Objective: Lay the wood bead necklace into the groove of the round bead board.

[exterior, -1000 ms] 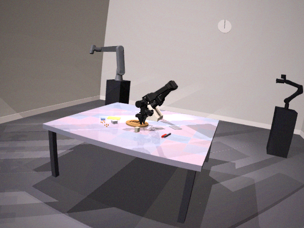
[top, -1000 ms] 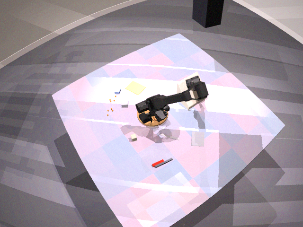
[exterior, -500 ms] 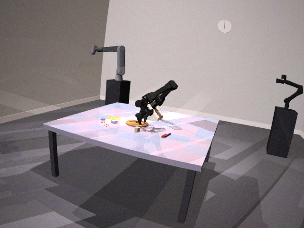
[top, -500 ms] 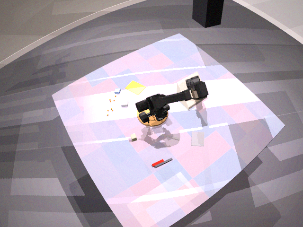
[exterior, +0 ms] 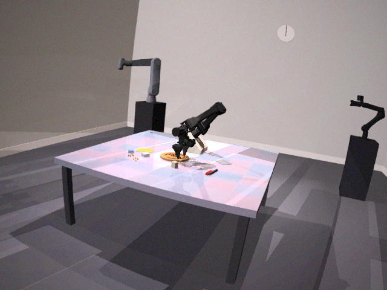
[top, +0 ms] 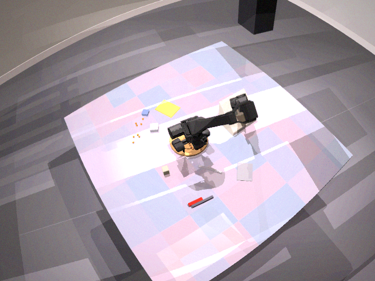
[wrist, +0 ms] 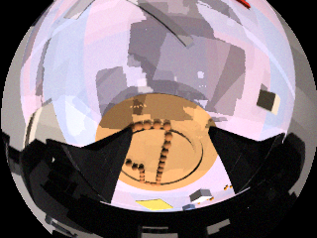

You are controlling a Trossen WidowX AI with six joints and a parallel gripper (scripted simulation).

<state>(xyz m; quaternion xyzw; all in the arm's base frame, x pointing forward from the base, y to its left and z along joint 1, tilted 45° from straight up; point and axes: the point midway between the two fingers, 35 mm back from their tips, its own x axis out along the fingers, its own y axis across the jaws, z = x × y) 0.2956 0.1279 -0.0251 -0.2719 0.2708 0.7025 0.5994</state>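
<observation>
My gripper tip is 6 cm to the left of the round bead board, 2 cm past it and 1 cm above it. Also, from my gripper tip: cream cube 17 cm ahead, 5 cm to the left; then white block 22 cm to the right, 11 cm ahead, 1 cm below; then thin rod 14 cm to the left, 3 cm behind, 2 cm below.
</observation>
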